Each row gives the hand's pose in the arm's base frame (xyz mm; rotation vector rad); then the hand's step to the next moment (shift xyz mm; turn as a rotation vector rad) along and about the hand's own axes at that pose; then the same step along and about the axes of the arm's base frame.
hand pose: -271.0 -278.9 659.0 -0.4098 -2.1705 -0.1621
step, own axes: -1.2 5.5 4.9 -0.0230 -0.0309 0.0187
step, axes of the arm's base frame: -1.2 6.2 -4.0 -0.0125 -0.0294 -0.0286
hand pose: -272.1 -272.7 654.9 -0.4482 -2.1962 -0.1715
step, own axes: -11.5 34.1 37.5 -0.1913 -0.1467 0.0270
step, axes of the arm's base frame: -8.3 39.0 -33.3 0.0324 -0.1776 -0.1620
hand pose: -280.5 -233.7 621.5 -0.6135 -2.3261 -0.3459
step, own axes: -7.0 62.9 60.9 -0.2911 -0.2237 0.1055
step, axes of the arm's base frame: 2.9 75.9 -44.1 0.0129 -0.2446 -0.2931
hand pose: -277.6 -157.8 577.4 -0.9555 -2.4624 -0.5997
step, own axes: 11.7 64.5 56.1 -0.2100 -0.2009 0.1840
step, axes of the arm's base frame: 24.6 79.1 -24.2 -0.0436 -0.1455 -0.3086
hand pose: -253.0 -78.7 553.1 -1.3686 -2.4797 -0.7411
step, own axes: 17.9 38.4 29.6 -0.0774 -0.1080 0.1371
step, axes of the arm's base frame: 24.0 45.5 -5.3 -0.0407 -0.0324 -0.1837
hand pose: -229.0 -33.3 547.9 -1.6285 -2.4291 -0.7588
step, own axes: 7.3 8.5 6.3 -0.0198 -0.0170 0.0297
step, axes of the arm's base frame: 5.7 11.5 0.1 -0.0019 -0.0077 -0.0387
